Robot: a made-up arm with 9 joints. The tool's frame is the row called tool.
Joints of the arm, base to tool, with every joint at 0 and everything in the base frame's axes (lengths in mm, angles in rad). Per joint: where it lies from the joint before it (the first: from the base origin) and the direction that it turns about. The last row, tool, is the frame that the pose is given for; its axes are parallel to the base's.
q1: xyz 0 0 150 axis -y
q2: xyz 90 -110 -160 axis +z
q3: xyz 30 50 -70 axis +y
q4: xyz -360 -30 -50 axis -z
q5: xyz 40 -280 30 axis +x
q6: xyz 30 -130 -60 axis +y
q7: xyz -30 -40 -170 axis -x
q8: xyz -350 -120 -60 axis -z
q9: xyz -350 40 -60 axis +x
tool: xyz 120 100 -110
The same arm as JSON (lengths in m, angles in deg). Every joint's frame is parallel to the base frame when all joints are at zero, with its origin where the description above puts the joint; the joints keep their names.
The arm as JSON. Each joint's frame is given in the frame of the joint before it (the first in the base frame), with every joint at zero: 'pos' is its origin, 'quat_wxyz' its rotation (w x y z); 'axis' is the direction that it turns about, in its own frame. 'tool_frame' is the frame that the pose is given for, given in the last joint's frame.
{"length_unit": "m", "angle_unit": "deg", "joints": [{"joint": "q1", "pos": [0.0, 0.0, 0.15], "quat_wxyz": [1.0, 0.0, 0.0, 0.0], "axis": "-y"}, {"joint": "q2", "pos": [0.09, -0.11, -0.16], "quat_wxyz": [1.0, 0.0, 0.0, 0.0], "axis": "+z"}, {"joint": "q3", "pos": [0.03, 0.05, -0.07], "quat_wxyz": [1.0, 0.0, 0.0, 0.0], "axis": "+y"}, {"joint": "q4", "pos": [-0.36, -0.03, -0.05], "quat_wxyz": [1.0, 0.0, 0.0, 0.0], "axis": "-z"}, {"joint": "q5", "pos": [0.04, -0.28, 0.03], "quat_wxyz": [1.0, 0.0, 0.0, 0.0], "axis": "+x"}, {"joint": "q6", "pos": [0.03, -0.13, -0.06], "quat_wxyz": [1.0, 0.0, 0.0, 0.0], "axis": "+y"}, {"joint": "q7", "pos": [-0.03, -0.04, -0.17], "quat_wxyz": [1.0, 0.0, 0.0, 0.0], "axis": "-x"}, {"joint": "q8", "pos": [-0.35, -0.12, -0.06], "quat_wxyz": [1.0, 0.0, 0.0, 0.0], "axis": "-z"}, {"joint": "q9", "pos": [-0.35, 0.04, -0.06], "quat_wxyz": [1.0, 0.0, 0.0, 0.0], "axis": "+x"}], "tool_frame": {"pos": [0.12, 0.1, -0.11], "quat_wxyz": [1.0, 0.0, 0.0, 0.0]}}
